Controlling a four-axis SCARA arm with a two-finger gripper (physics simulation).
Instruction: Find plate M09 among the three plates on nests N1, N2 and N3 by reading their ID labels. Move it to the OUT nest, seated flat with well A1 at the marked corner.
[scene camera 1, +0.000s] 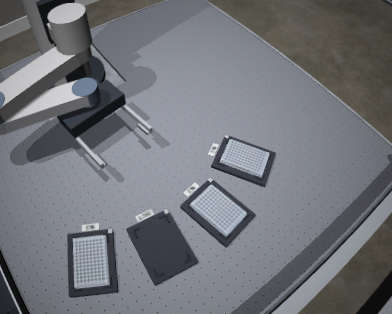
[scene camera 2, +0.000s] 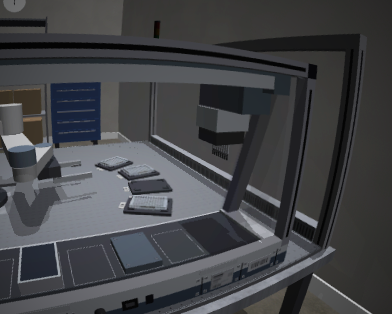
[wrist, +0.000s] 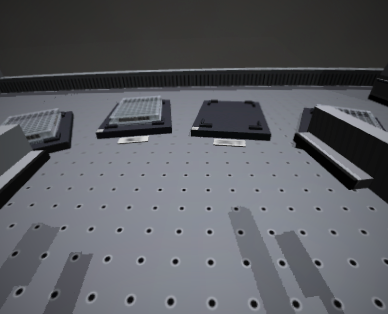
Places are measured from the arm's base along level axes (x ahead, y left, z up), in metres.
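Pixels of known places: gripper, fingertip midpoint: (scene camera 1: 127, 147) (scene camera 2: 86, 168) (wrist: 174, 131); arm's base, origin of the base link: (scene camera 1: 72, 79).
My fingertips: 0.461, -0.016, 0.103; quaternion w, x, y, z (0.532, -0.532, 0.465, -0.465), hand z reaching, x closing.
Note:
For each thing: its top centre in the pictures, then the offset to it from my fingertips, as dx, dy, dz. "spot": a spot on its surface instead.
- clear plate, middle of its top: (wrist: 27, 122) (scene camera 1: 245, 156) +0.181, +0.274, -0.064
- third plate, middle of its top: (wrist: 346, 118) (scene camera 1: 89, 260) +0.183, -0.236, -0.064
- OUT nest, middle of its top: (wrist: 230, 110) (scene camera 1: 161, 244) (scene camera 2: 149, 183) +0.249, -0.068, -0.073
- white mark, middle of its top: (wrist: 195, 128) (scene camera 1: 166, 211) +0.182, -0.003, -0.078
- dark ribbed rail, surface spot: (wrist: 200, 79) spot: +0.543, -0.009, -0.070
My gripper (scene camera 1: 124, 146) (scene camera 2: 85, 169) (wrist: 174, 131) is open and empty above the table, short of the nests. A clear plate (scene camera 1: 245, 157) (scene camera 2: 114, 162) (wrist: 35, 125) sits on nest N1. Another plate (scene camera 1: 218, 210) (scene camera 2: 138, 171) (wrist: 136, 110) sits on N2. A third plate (scene camera 1: 91, 261) (scene camera 2: 148, 203) (wrist: 360, 116) sits on N3, partly hidden behind a finger in the wrist view. The OUT nest (scene camera 1: 162, 247) (scene camera 2: 150, 186) (wrist: 231, 116) is bare, with a white mark (scene camera 1: 166, 212) (wrist: 195, 128) at one corner. The plates' ID labels are not readable.
The nests' tags face the arm (scene camera 1: 37, 80). A dark ribbed rail (wrist: 200, 79) runs behind the nests. A multi-tip head (scene camera 2: 222, 122) hangs inside the frame at the right, and a deck with a blue-grey block (scene camera 2: 135, 250) lies in front in the second scene view.

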